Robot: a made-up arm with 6 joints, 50 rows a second.
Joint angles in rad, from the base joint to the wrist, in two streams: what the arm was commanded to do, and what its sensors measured. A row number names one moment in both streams.
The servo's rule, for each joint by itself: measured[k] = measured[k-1] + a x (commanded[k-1-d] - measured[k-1]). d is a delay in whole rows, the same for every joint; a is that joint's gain. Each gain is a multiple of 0.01, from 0.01 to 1. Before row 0 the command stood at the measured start. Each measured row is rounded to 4 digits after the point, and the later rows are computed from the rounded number. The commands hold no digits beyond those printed.
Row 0, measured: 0.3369, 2.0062, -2.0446, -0.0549, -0.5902, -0.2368
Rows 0 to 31, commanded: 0.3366, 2.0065, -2.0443, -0.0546, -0.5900, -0.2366; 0.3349, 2.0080, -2.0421, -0.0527, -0.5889, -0.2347; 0.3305, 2.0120, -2.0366, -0.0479, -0.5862, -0.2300; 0.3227, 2.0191, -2.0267, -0.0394, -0.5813, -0.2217; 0.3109, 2.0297, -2.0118, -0.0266, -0.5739, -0.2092; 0.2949, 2.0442, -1.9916, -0.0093, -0.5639, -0.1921; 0.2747, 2.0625, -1.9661, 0.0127, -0.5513, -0.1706; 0.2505, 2.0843, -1.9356, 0.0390, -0.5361, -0.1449; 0.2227, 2.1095, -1.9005, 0.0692, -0.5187, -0.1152; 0.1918, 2.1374, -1.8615, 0.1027, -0.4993, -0.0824; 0.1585, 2.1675, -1.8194, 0.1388, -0.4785, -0.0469; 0.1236, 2.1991, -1.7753, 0.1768, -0.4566, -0.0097; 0.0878, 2.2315, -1.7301, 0.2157, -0.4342, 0.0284; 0.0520, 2.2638, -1.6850, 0.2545, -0.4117, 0.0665; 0.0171, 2.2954, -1.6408, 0.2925, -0.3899, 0.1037; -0.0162, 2.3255, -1.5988, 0.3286, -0.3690, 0.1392; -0.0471, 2.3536, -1.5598, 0.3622, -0.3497, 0.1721; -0.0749, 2.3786, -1.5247, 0.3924, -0.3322, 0.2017; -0.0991, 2.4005, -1.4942, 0.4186, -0.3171, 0.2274; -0.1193, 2.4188, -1.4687, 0.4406, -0.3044, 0.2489; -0.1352, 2.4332, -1.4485, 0.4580, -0.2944, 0.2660; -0.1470, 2.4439, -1.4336, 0.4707, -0.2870, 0.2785; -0.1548, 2.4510, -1.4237, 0.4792, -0.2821, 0.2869; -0.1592, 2.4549, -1.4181, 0.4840, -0.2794, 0.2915; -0.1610, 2.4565, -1.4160, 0.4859, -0.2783, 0.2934; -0.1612, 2.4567, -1.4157, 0.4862, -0.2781, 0.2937; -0.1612, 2.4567, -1.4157, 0.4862, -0.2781, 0.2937; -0.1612, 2.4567, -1.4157, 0.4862, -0.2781, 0.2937; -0.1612, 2.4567, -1.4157, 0.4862, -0.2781, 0.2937; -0.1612, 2.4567, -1.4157, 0.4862, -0.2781, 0.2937; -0.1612, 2.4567, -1.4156, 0.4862, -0.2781, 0.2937; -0.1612, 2.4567, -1.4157, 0.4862, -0.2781, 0.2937
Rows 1 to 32, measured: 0.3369, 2.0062, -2.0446, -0.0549, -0.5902, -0.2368; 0.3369, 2.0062, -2.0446, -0.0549, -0.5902, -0.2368; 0.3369, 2.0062, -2.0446, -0.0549, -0.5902, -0.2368; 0.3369, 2.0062, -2.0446, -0.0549, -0.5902, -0.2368; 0.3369, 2.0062, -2.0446, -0.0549, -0.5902, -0.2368; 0.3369, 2.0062, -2.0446, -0.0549, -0.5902, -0.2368; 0.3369, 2.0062, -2.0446, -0.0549, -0.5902, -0.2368; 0.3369, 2.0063, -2.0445, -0.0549, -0.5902, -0.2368; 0.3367, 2.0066, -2.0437, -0.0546, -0.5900, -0.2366; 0.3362, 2.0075, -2.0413, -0.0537, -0.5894, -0.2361; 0.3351, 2.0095, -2.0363, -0.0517, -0.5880, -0.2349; 0.3332, 2.0129, -2.0280, -0.0482, -0.5856, -0.2328; 0.3301, 2.0182, -2.0156, -0.0428, -0.5819, -0.2295; 0.3257, 2.0257, -1.9988, -0.0350, -0.5767, -0.2248; 0.3197, 2.0357, -1.9773, -0.0246, -0.5698, -0.2184; 0.3119, 2.0482, -1.9512, -0.0115, -0.5611, -0.2101; 0.3023, 2.0634, -1.9207, 0.0045, -0.5506, -0.1999; 0.2908, 2.0811, -1.8863, 0.0233, -0.5383, -0.1877; 0.2774, 2.1012, -1.8486, 0.0448, -0.5244, -0.1735; 0.2622, 2.1234, -1.8083, 0.0687, -0.5091, -0.1573; 0.2454, 2.1473, -1.7664, 0.0947, -0.4925, -0.1394; 0.2271, 2.1725, -1.7237, 0.1224, -0.4751, -0.1200; 0.2076, 2.1985, -1.6812, 0.1513, -0.4571, -0.0993; 0.1872, 2.2249, -1.6399, 0.1808, -0.4388, -0.0776; 0.1662, 2.2510, -1.6007, 0.2104, -0.4207, -0.0553; 0.1450, 2.2764, -1.5645, 0.2395, -0.4031, -0.0327; 0.1239, 2.3006, -1.5319, 0.2677, -0.3863, -0.0102; 0.1032, 2.3231, -1.5035, 0.2943, -0.3707, 0.0119; 0.0832, 2.3436, -1.4797, 0.3190, -0.3565, 0.0332; 0.0642, 2.3619, -1.4607, 0.3414, -0.3439, 0.0535; 0.0463, 2.3777, -1.4462, 0.3614, -0.3329, 0.0725; 0.0297, 2.3911, -1.4359, 0.3788, -0.3236, 0.0902
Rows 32 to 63, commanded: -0.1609, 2.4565, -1.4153, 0.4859, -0.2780, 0.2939; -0.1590, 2.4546, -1.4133, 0.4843, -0.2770, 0.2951; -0.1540, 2.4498, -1.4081, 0.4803, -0.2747, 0.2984; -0.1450, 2.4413, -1.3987, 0.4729, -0.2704, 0.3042; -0.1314, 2.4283, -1.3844, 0.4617, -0.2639, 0.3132; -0.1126, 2.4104, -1.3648, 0.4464, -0.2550, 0.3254; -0.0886, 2.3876, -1.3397, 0.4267, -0.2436, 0.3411; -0.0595, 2.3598, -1.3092, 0.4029, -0.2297, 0.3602; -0.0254, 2.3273, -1.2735, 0.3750, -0.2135, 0.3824; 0.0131, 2.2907, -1.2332, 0.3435, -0.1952, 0.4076; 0.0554, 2.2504, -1.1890, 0.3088, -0.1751, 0.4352; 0.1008, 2.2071, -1.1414, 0.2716, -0.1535, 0.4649; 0.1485, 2.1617, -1.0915, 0.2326, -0.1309, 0.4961; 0.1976, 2.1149, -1.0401, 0.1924, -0.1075, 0.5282; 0.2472, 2.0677, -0.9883, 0.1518, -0.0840, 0.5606; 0.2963, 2.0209, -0.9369, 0.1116, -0.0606, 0.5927; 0.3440, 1.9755, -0.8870, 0.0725, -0.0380, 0.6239; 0.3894, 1.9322, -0.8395, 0.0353, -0.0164, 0.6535; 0.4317, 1.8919, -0.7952, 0.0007, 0.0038, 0.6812; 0.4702, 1.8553, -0.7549, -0.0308, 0.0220, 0.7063; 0.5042, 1.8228, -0.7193, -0.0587, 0.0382, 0.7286; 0.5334, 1.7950, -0.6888, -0.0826, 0.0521, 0.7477; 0.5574, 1.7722, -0.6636, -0.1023, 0.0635, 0.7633; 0.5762, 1.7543, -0.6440, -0.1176, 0.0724, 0.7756; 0.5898, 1.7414, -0.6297, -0.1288, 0.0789, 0.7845; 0.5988, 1.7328, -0.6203, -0.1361, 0.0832, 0.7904; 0.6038, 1.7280, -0.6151, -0.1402, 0.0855, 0.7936; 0.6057, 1.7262, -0.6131, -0.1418, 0.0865, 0.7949; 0.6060, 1.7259, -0.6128, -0.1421, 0.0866, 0.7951; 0.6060, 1.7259, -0.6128, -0.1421, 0.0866, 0.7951; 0.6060, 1.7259, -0.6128, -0.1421, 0.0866, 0.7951; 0.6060, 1.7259, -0.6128, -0.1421, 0.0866, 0.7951
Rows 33 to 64, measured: 0.0144, 2.4023, -1.4290, 0.3938, -0.3159, 0.1065; 0.0004, 2.4115, -1.4245, 0.4067, -0.3095, 0.1215; -0.0125, 2.4192, -1.4215, 0.4178, -0.3042, 0.1353; -0.0244, 2.4256, -1.4195, 0.4274, -0.2998, 0.1480; -0.0353, 2.4309, -1.4182, 0.4356, -0.2961, 0.1597; -0.0454, 2.4353, -1.4173, 0.4427, -0.2930, 0.1704; -0.0547, 2.4389, -1.4168, 0.4488, -0.2905, 0.1803; -0.0632, 2.4419, -1.4163, 0.4540, -0.2884, 0.1894; -0.0709, 2.4441, -1.4153, 0.4582, -0.2865, 0.1979; -0.0775, 2.4451, -1.4129, 0.4613, -0.2845, 0.2059; -0.0829, 2.4445, -1.4081, 0.4629, -0.2821, 0.2138; -0.0868, 2.4417, -1.4000, 0.4627, -0.2790, 0.2218; -0.0889, 2.4364, -1.3880, 0.4604, -0.2749, 0.2301; -0.0889, 2.4281, -1.3716, 0.4557, -0.2696, 0.2390; -0.0865, 2.4165, -1.3504, 0.4483, -0.2628, 0.2487; -0.0816, 2.4013, -1.3243, 0.4380, -0.2544, 0.2594; -0.0740, 2.3825, -1.2933, 0.4248, -0.2443, 0.2713; -0.0636, 2.3600, -1.2578, 0.4086, -0.2325, 0.2844; -0.0504, 2.3340, -1.2182, 0.3894, -0.2191, 0.2988; -0.0345, 2.3047, -1.1751, 0.3674, -0.2041, 0.3146; -0.0159, 2.2724, -1.1292, 0.3429, -0.1877, 0.3317; 0.0051, 2.2376, -1.0813, 0.3161, -0.1701, 0.3500; 0.0284, 2.2008, -1.0322, 0.2875, -0.1515, 0.3694; 0.0536, 2.1625, -0.9828, 0.2574, -0.1322, 0.3898; 0.0805, 2.1233, -0.9341, 0.2263, -0.1125, 0.4109; 0.1086, 2.0840, -0.8869, 0.1947, -0.0927, 0.4325; 0.1375, 2.0451, -0.8420, 0.1631, -0.0732, 0.4544; 0.1668, 2.0073, -0.8003, 0.1320, -0.0543, 0.4763; 0.1961, 1.9712, -0.7624, 0.1020, -0.0362, 0.4980; 0.2250, 1.9374, -0.7288, 0.0734, -0.0193, 0.5192; 0.2531, 1.9063, -0.7000, 0.0467, -0.0037, 0.5397; 0.2800, 1.8783, -0.6761, 0.0221, 0.0103, 0.5593
